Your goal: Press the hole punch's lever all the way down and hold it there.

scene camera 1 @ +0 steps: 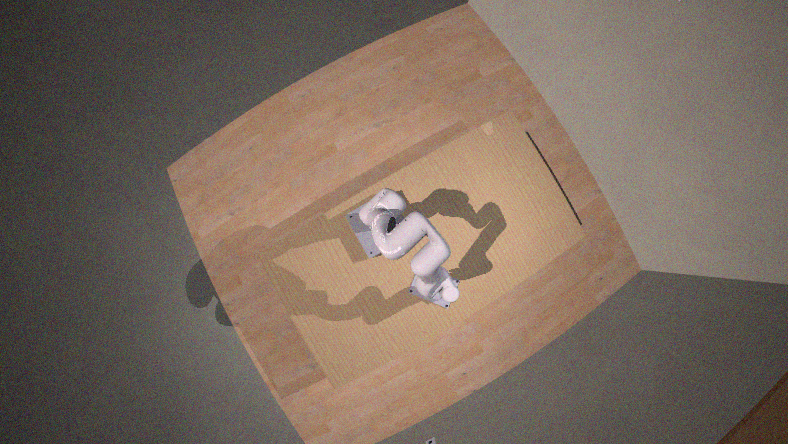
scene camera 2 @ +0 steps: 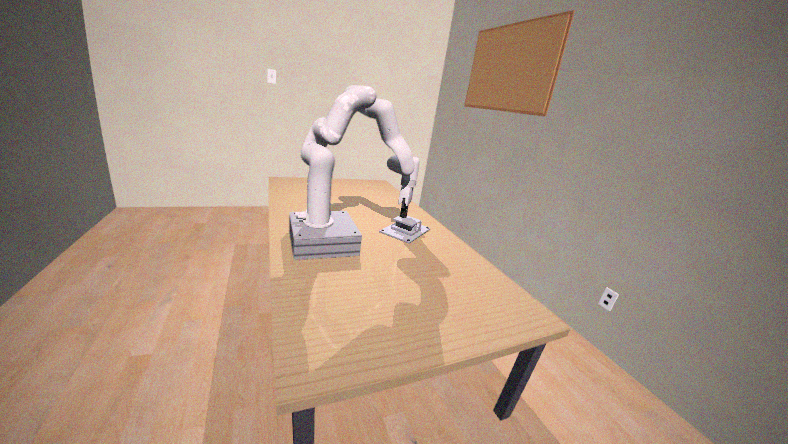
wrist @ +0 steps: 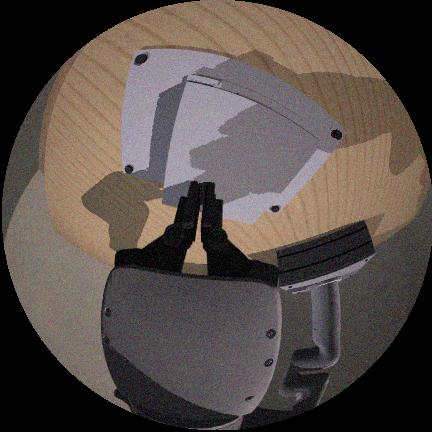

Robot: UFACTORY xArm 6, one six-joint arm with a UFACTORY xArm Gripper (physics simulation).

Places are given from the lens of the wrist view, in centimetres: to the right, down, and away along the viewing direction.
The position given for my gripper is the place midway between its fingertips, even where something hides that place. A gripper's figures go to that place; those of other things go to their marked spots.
my gripper (wrist: 202, 193): -1, -2, 13
hole punch lever (wrist: 251, 152): 2, -4, 10
light grey base plate (wrist: 156, 77): -6, -12, 9
The marked spots on the light grey base plate and the hole punch lever are 11 cm apart.
